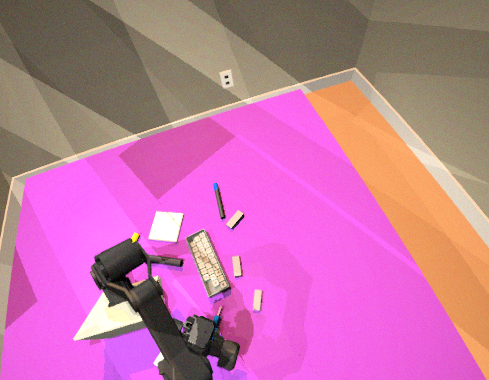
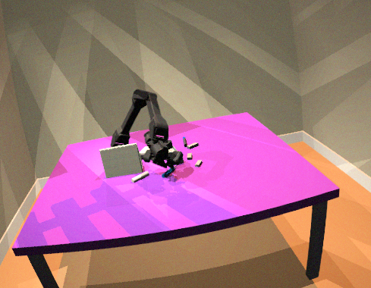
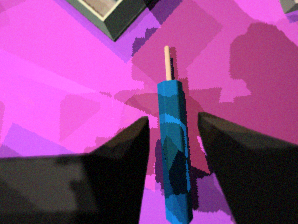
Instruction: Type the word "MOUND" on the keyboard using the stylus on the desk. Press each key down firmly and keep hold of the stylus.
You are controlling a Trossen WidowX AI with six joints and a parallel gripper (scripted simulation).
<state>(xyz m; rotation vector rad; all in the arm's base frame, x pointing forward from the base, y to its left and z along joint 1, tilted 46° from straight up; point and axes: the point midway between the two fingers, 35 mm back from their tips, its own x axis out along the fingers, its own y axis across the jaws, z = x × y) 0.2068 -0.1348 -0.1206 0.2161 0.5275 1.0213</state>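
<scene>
Now: gripper tip 1 cm to the right of the blue stylus, 1 cm short of it and 1 cm above it. Also, from my gripper tip: white stick (14 cm behind, 1 cm below); then stylus tip (4 cm to the left, 3 cm ahead, 1 cm below); then M key (9 cm to the left, 7 cm ahead, 1 cm below).
</scene>
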